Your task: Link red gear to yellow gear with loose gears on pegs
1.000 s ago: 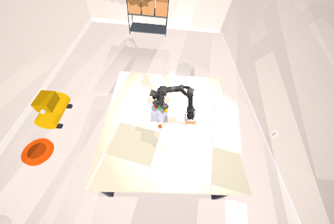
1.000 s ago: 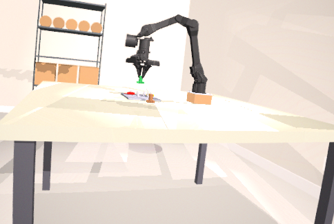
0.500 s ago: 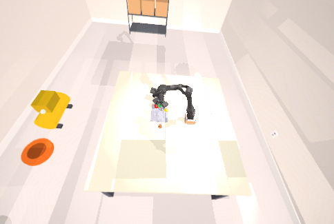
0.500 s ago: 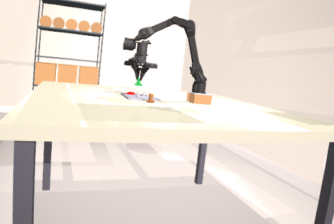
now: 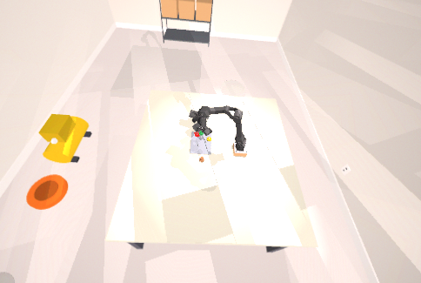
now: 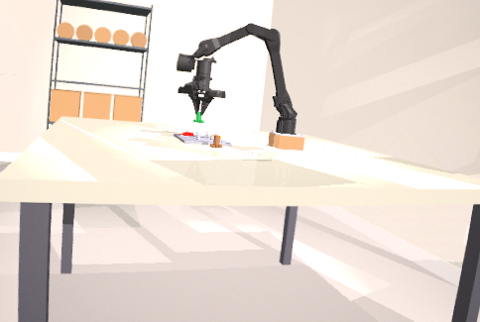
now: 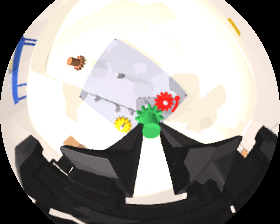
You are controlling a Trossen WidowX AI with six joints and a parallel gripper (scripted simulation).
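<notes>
Now: gripper tip 80 mm above the red gear, 30 mm short of it and 20 mm to the left of it. The rest, counted from my gripper tip: yellow gear: 70 mm below, 70 mm behind, 10 mm to the left; then brown gear: 210 mm to the left, 70 mm below, 30 mm behind; then green gear: 10 mm below.
</notes>
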